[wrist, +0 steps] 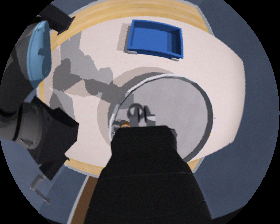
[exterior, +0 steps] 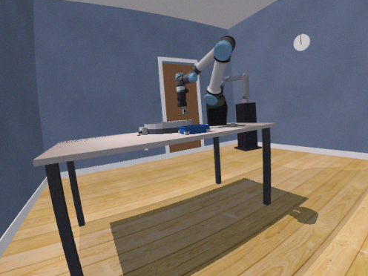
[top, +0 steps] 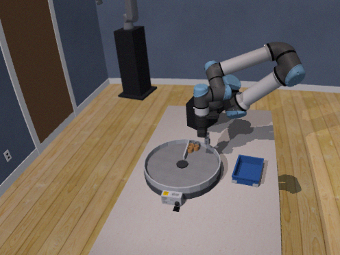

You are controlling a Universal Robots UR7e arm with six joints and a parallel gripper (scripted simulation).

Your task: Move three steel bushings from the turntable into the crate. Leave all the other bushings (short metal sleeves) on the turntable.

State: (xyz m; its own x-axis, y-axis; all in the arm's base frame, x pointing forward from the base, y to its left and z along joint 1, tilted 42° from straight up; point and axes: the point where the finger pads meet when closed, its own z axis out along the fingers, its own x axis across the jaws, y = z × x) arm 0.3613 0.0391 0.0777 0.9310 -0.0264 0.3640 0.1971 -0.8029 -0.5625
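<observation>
The blue crate is 2 cm ahead of my hand, 25 cm to the left of it and 13 cm below it. From my hand the other things lie so: round grey turntable (12 cm ahead, 10 cm to the right, 10 cm below).
</observation>
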